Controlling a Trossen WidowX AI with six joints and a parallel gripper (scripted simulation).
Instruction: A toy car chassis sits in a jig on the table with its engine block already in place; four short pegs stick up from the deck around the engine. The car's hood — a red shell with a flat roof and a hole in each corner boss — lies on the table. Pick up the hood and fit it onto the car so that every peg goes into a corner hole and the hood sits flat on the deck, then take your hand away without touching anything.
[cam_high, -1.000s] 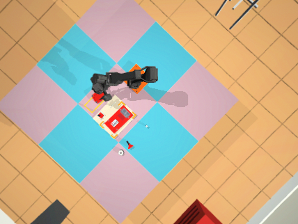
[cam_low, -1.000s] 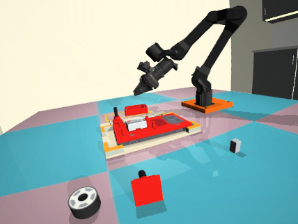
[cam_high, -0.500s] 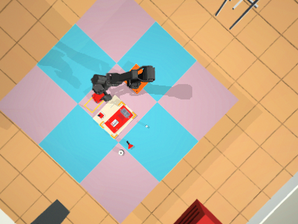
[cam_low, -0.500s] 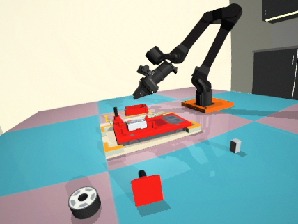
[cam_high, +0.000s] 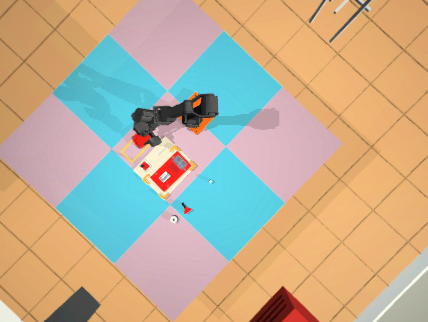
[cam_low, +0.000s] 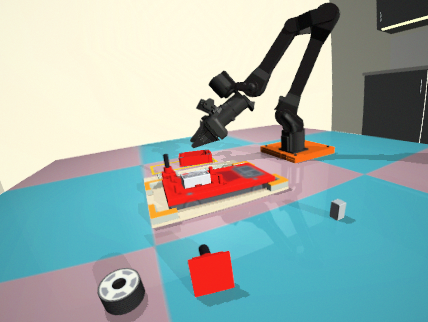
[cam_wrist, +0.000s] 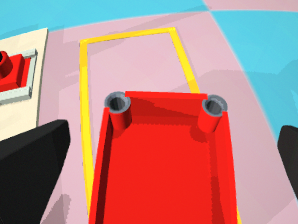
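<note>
Right now my gripper tip is 4 cm above the red hood. Round my gripper tip: grey engine block: 23 cm to the left, 7 cm ahead, 3 cm below; black-and-white wheel: 41 cm to the left, 21 cm ahead, 5 cm below.
</note>
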